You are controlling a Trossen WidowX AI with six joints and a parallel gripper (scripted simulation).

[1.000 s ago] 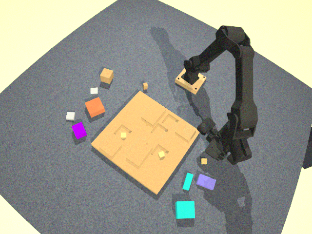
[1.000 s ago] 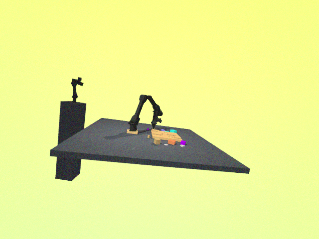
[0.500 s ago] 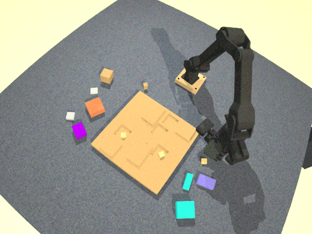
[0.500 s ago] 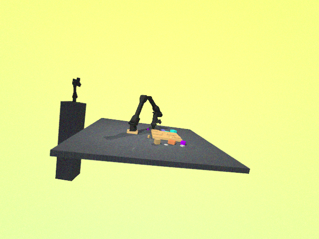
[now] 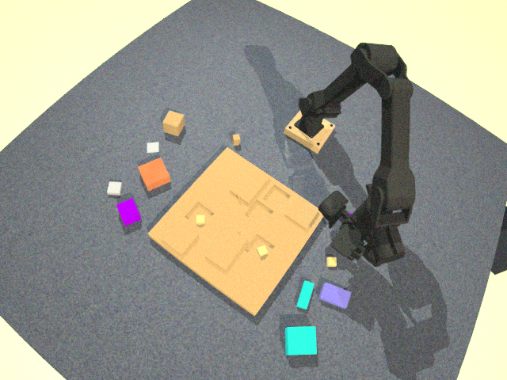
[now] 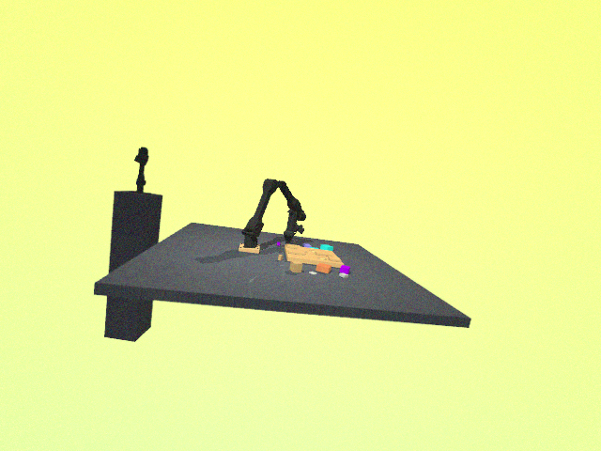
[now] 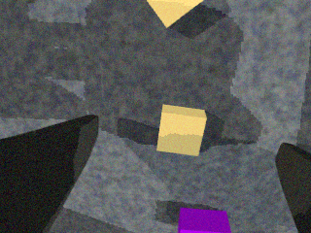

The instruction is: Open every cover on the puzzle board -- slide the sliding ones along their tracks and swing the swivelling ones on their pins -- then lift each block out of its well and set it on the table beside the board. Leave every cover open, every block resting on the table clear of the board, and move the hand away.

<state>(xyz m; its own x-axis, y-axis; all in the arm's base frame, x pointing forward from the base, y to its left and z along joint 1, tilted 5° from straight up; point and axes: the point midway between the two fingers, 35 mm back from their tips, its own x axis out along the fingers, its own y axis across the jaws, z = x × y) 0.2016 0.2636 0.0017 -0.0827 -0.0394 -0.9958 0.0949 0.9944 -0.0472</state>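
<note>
The magenta cube lies 6 cm behind my gripper tip and 1 cm to the right of it. Also, from my gripper tip: cyan cube 25 cm ahead, 7 cm to the left; then lilac block 12 cm ahead, 6 cm to the left; then cyan bar 17 cm ahead, 1 cm to the left.
</note>
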